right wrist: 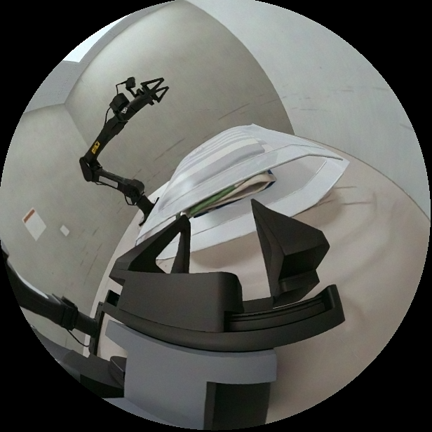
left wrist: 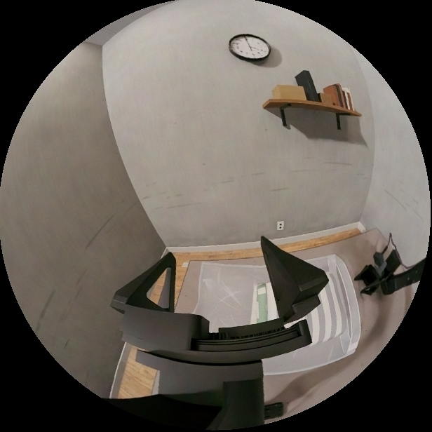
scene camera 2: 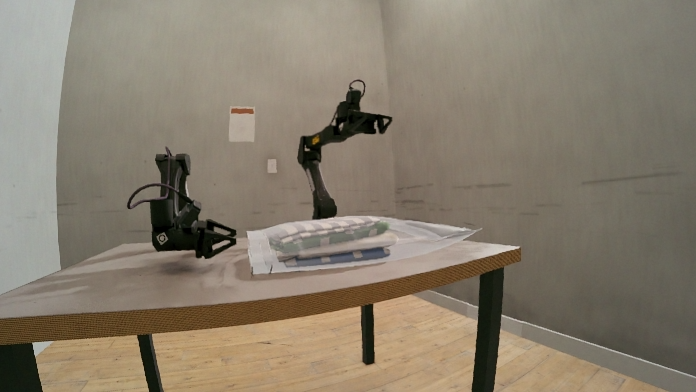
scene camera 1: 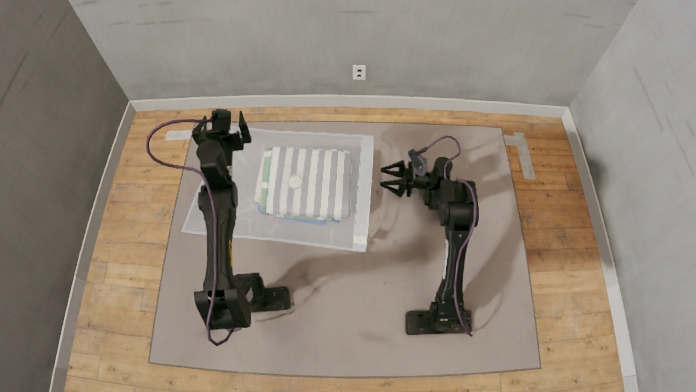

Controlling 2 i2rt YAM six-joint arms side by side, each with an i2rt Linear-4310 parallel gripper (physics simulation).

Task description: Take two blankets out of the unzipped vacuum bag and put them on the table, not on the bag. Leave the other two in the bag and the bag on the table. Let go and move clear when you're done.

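The clear bag (scene camera 1: 363, 200) (scene camera 2: 257, 255) (left wrist: 220, 285) (right wrist: 300, 195) lies on the table (scene camera 1: 340, 320) (scene camera 2: 150, 280), its open mouth toward the right in scene camera 1. Four folded blankets are stacked inside: grey-and-white striped (scene camera 1: 325, 180) (scene camera 2: 320, 229) on top, then green (scene camera 1: 265, 175) (scene camera 2: 345, 241), cream (scene camera 2: 330, 251) and blue (scene camera 2: 340, 257). My right gripper (scene camera 1: 382, 177) (scene camera 2: 235, 237) (right wrist: 218, 211) is partly open and empty, low over the table, a short way outside the mouth. My left gripper (scene camera 1: 220, 120) (scene camera 2: 387, 123) (left wrist: 214, 249) is wide open and empty, high above the bag's closed end.
My left arm (scene camera 1: 218, 225) reaches over the left part of the bag in scene camera 1. My right arm (scene camera 1: 454, 260) stands to the right of the bag. A wall shelf (left wrist: 312, 105) and a clock (left wrist: 249, 48) hang beyond the table.
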